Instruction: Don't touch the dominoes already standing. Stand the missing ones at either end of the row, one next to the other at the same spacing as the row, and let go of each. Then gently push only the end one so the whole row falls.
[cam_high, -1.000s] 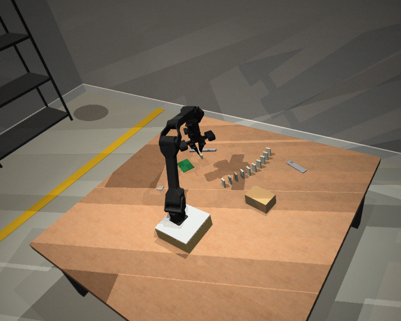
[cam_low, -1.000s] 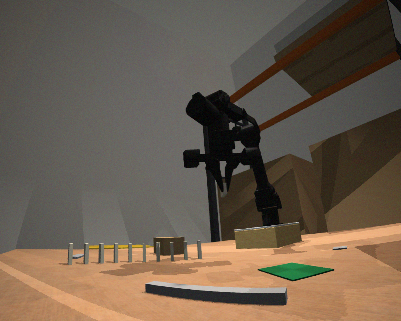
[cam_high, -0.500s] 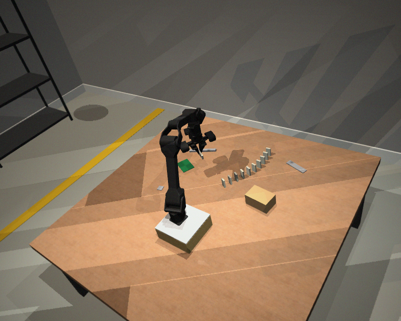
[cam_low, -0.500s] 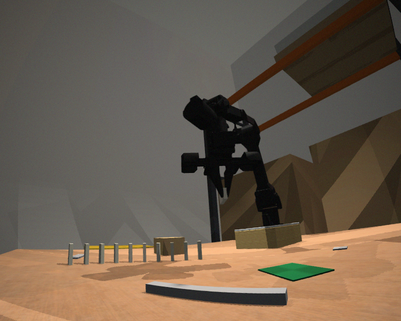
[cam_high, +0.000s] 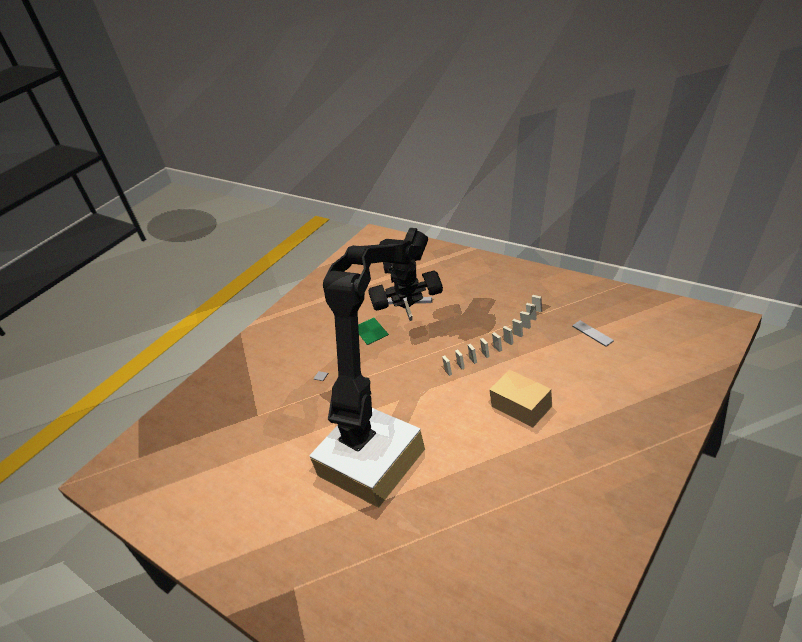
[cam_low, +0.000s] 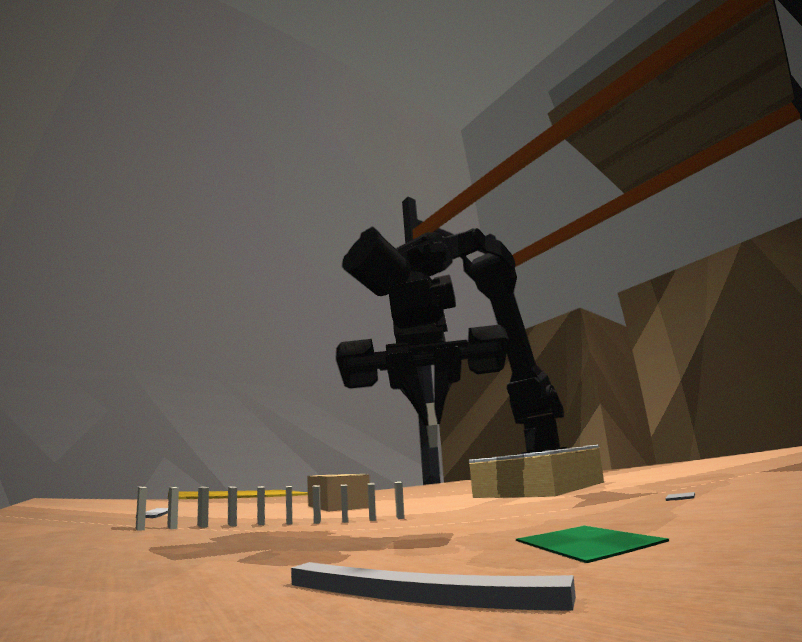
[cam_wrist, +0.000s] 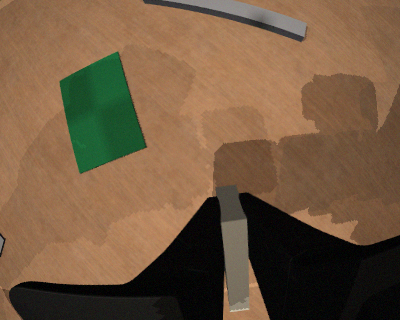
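Now: the green flat tile 40 mm behind my gripper tip, 130 mm to the left of it and 110 mm below it. From my gripper tip the other things lie so: cardboard box: 70 mm behind, 400 mm to the right, 80 mm below; small grey tile: 250 mm behind, 130 mm to the left, 110 mm below; long grey bar: 110 mm ahead, 120 mm to the left, 110 mm below.
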